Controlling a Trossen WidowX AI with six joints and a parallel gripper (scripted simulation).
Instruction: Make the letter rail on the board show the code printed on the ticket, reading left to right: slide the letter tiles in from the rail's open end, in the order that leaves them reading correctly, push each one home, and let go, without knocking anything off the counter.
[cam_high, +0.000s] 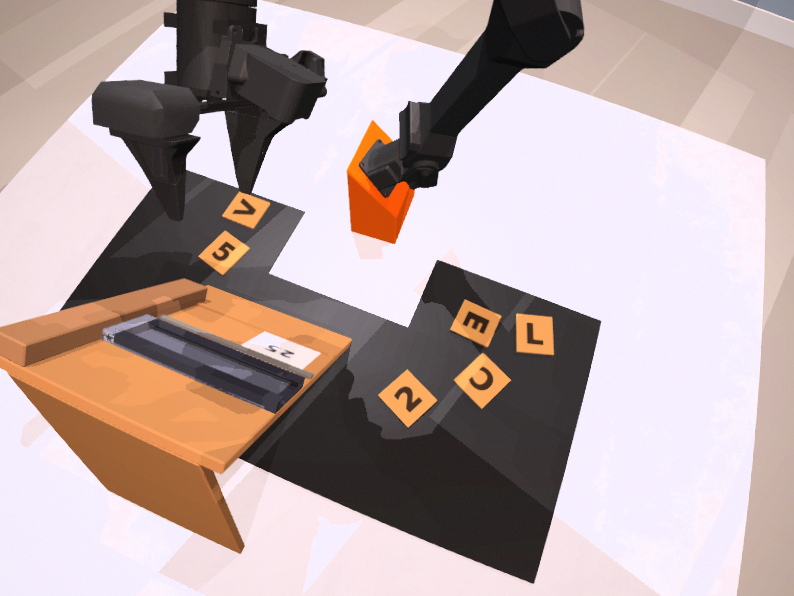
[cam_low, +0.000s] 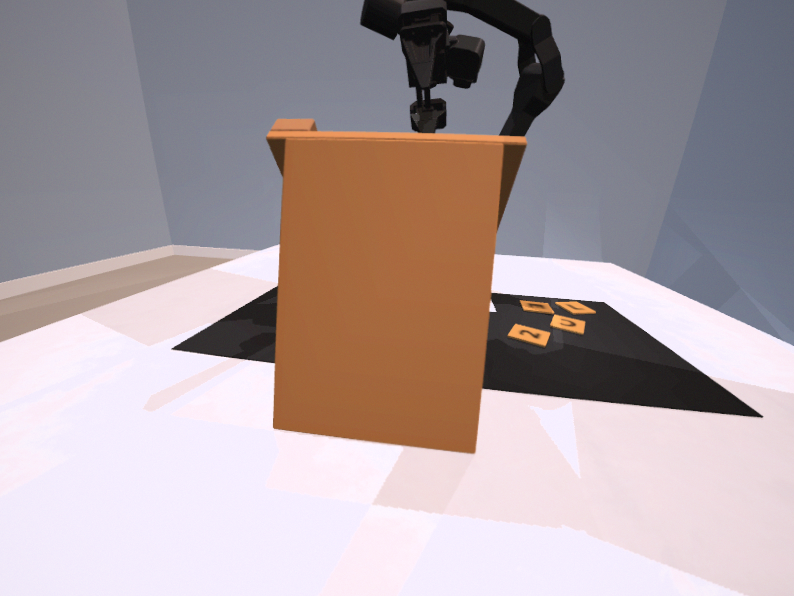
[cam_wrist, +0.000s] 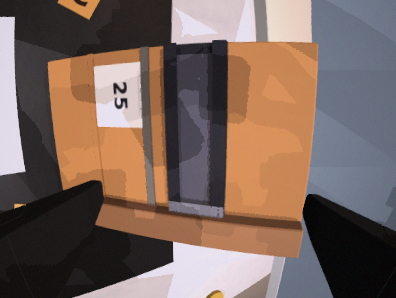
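Right now my gripper tip is 90 mm past the tile marked 5, 160 mm to the left of it and 320 mm above it. The rest, counted from my gripper tip: black mat (60 mm behind, 40 mm to the left, 330 mm below); tile marked 2 (10 mm behind, 200 mm to the left, 320 mm below); white ticket (30 mm ahead, 40 mm to the left, 220 mm below).
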